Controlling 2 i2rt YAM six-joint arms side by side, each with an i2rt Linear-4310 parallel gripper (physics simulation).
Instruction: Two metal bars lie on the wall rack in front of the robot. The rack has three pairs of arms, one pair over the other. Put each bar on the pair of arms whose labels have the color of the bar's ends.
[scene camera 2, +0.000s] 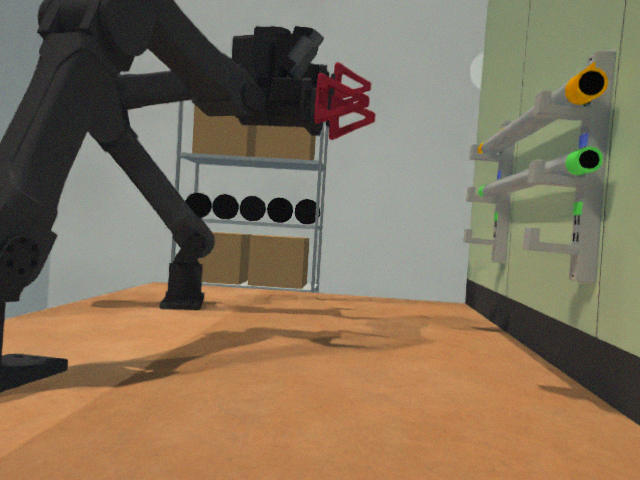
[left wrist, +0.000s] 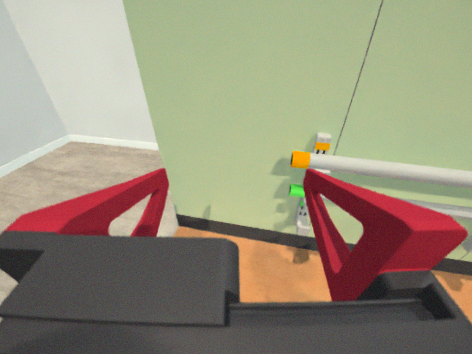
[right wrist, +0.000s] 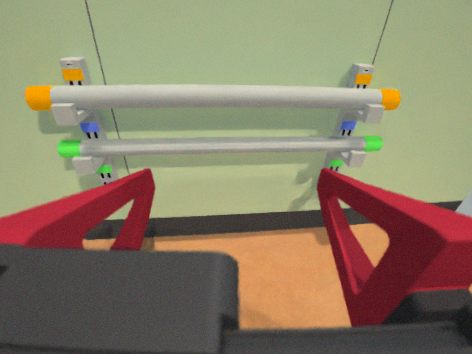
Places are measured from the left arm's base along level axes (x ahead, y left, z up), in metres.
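Pixels of known places: left gripper, fingertip midpoint: (scene camera 2: 365, 91) (left wrist: 235, 176); right gripper, fingertip midpoint: (scene camera 2: 372, 109) (right wrist: 235, 178); left arm's base at its link origin: (scene camera 2: 183, 302).
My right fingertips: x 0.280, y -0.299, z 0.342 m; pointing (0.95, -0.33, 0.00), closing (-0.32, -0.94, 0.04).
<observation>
Ahead of a thing's pixels: the offset from my right fingertips to its middle. Level surfaces: height alone.
The orange-ended bar @[dy -0.061, dx +0.210, dz -0.019 m] (scene camera 2: 522, 124) (left wrist: 390, 167) (right wrist: 215, 96) lies level on the top arms of the wall rack (scene camera 2: 591, 217) (left wrist: 324, 136) (right wrist: 74, 61), by the orange labels. The thinner green-ended bar @[dy -0.069, dx +0.210, dz -0.097 m] (scene camera 2: 516, 180) (left wrist: 297, 190) (right wrist: 215, 145) lies on the middle arms, below the blue labels. The lowest arms (scene camera 2: 553, 248), below the green labels, hold no bar. My left gripper (scene camera 2: 366, 93) (left wrist: 235, 176) is open and empty, off the wall near the bars' left ends. My right gripper (scene camera 2: 368, 109) (right wrist: 235, 178) is open and empty, facing the rack's middle; both overlap in the scene view.
The green wall (scene camera 2: 547, 31) (left wrist: 225, 75) (right wrist: 225, 40) carries the rack and has a dark strip (scene camera 2: 558, 346) at its foot. The wooden table @[dz -0.342 m] (scene camera 2: 336, 413) stretches below both arms. A shelf unit (scene camera 2: 253, 162) with boxes and round black things stands in the background.
</observation>
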